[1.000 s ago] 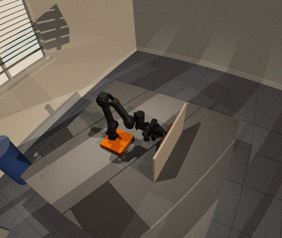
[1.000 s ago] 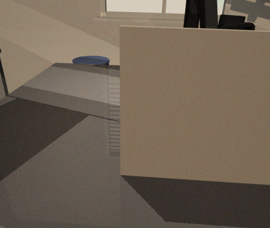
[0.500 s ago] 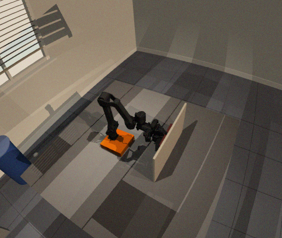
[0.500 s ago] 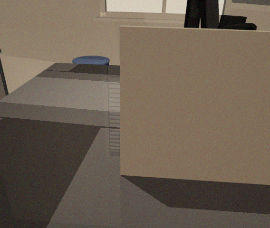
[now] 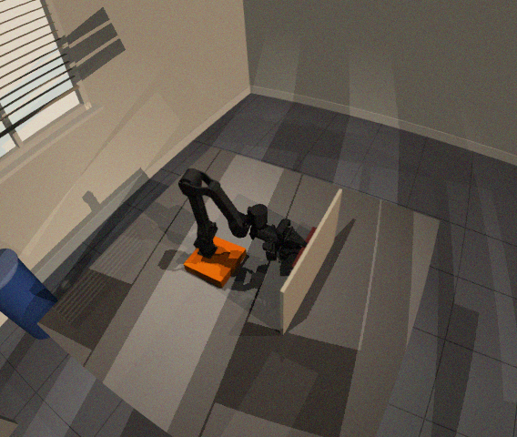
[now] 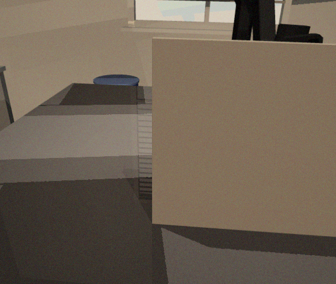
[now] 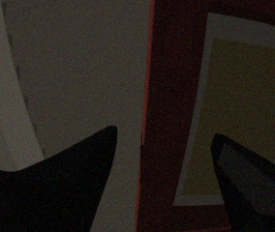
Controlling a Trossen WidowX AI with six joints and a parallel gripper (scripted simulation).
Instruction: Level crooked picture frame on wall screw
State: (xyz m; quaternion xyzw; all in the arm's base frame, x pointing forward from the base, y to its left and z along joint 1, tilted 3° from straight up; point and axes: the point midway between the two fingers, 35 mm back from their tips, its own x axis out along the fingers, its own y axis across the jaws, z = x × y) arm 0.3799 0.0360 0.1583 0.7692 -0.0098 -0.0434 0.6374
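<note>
My gripper tip is now 50 mm above the picture frame, 10 mm to the right of it and 10 mm short of it. Also, from my gripper tip: beige wall panel 60 mm below, 20 mm ahead.
</note>
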